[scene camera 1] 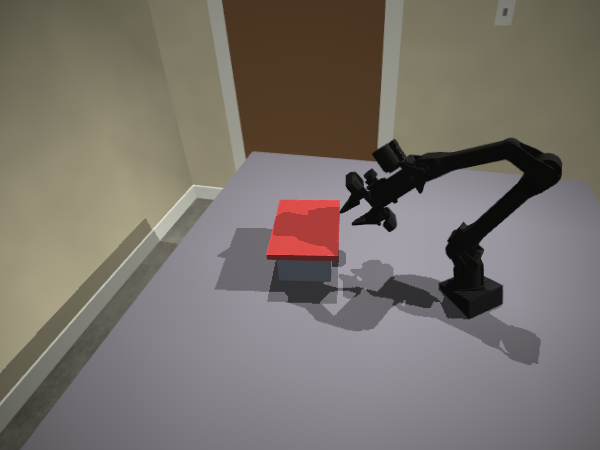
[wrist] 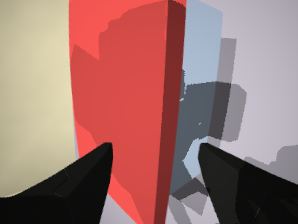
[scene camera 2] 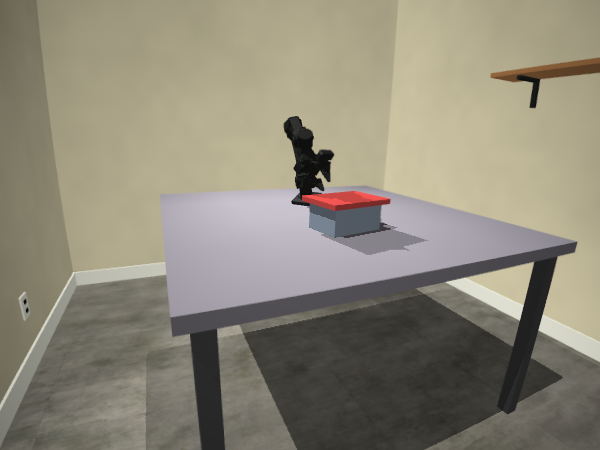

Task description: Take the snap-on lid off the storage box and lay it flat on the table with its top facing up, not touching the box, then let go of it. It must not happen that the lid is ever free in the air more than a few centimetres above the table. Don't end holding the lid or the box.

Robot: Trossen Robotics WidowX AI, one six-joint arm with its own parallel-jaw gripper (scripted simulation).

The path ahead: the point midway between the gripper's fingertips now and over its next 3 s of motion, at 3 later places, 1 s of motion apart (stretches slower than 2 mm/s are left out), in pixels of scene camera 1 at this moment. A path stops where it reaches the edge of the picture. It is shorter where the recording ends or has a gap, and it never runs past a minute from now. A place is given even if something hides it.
My gripper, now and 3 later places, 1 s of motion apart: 346,218; 334,227; 333,228; 333,226
